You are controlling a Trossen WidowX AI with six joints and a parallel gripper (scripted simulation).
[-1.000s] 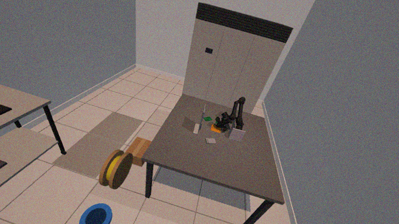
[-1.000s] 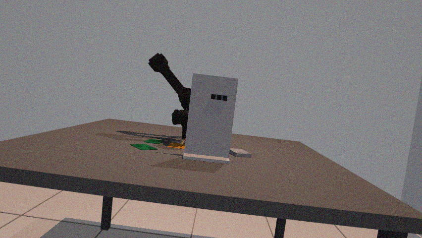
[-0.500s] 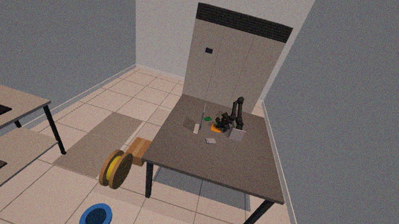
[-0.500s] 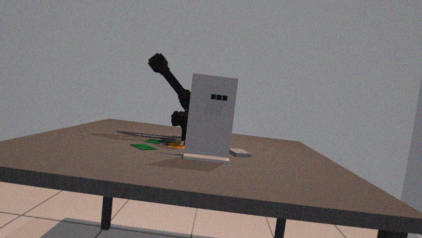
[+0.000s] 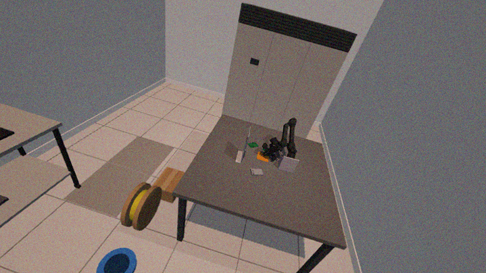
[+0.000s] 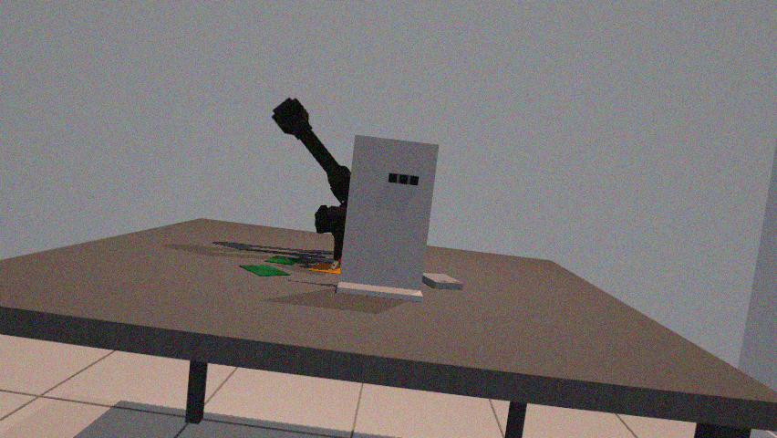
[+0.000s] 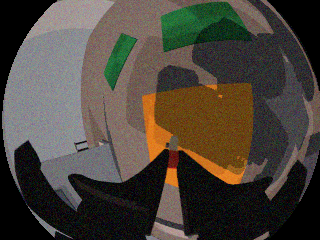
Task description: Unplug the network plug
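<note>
The orange square is 1 cm behind my gripper tip and 2 cm below it. The rest, counted from my gripper tip: grey block 5 cm ahead, 25 cm to the left, 1 cm below; then grey panel 21 cm ahead, 10 cm to the left, 12 cm above; then network plug right at my gripper tip.
</note>
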